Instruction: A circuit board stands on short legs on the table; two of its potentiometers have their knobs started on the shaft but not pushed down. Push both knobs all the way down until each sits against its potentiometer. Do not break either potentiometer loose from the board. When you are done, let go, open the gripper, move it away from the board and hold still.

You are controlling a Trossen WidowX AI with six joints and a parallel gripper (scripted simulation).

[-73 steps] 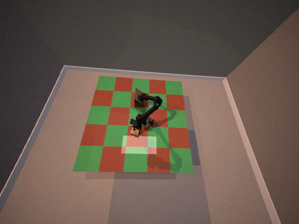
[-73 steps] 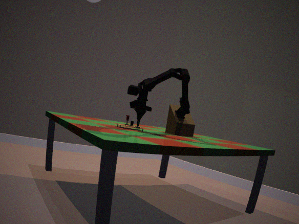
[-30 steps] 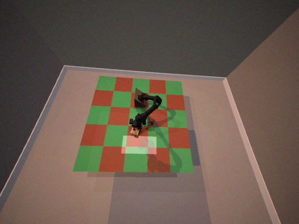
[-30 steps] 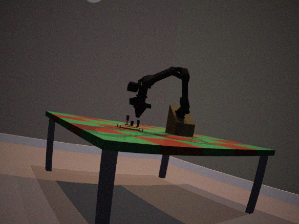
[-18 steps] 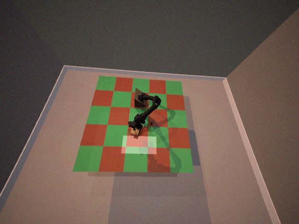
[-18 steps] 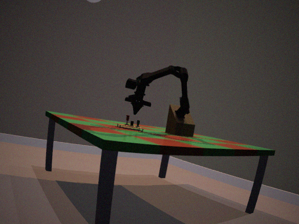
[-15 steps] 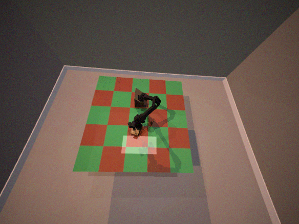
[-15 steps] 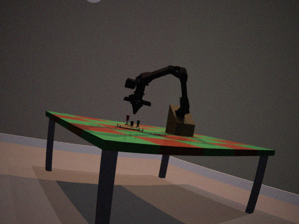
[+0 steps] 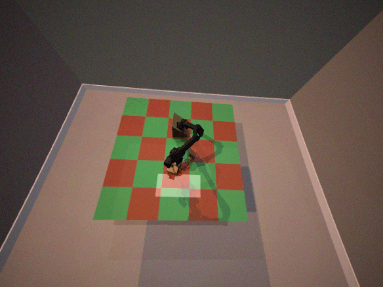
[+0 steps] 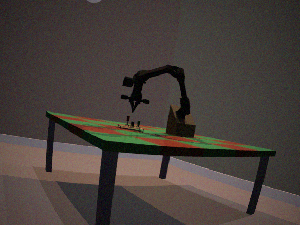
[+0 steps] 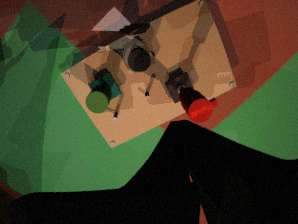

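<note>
Now: the red knob 2 cm ahead of my gripper tip, 2 cm to the right of it and 4 cm below it. The rest, counted from my gripper tip: green knob: 4 cm behind, 4 cm to the left, 7 cm below.
</note>
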